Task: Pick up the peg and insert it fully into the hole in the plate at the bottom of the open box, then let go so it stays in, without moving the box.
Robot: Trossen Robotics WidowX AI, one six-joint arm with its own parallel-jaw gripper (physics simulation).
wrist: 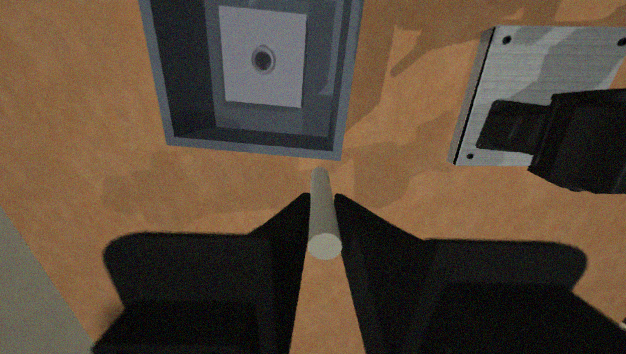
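Pixels of known places: gripper, fingertip midpoint: (321, 200); arm's base, link origin: (505, 127).
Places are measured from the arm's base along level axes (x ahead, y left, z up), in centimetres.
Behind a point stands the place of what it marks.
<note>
A pale grey round peg (322, 210) @(x 25.9, y 4.2, z 19.9 cm) is held between the two black fingers of my gripper (321, 200) @(x 25.9, y 4.6, z 18.2 cm), which is shut on it. The peg's near end faces the camera and its far end points away, appearing just below the box's near wall in the view. The open blue-grey box (255, 150) @(x 32.8, y 5.0, z 7.6 cm) is at the upper middle. On its bottom lies a light plate (240, 85) @(x 35.7, y -1.4, z 3.6 cm) with a dark round hole (263, 59), ahead and slightly left of the peg. The peg is outside the box outline in the view. The box's far side is cut off by the view's edge.
A metal base plate (515, 70) @(x 2.0, y -6.8, z -0.1 cm) with screw holes is at the upper right, with a black arm part (585, 140) @(x 4.8, y 0.1, z 12.0 cm) over it. The wooden table top (75, 125) @(x 63.9, y 6.7, z -2.2 cm) lies under everything. A grey-green surface (25, 300) shows beyond the table's edge at the lower left. Shadows fall around the box.
</note>
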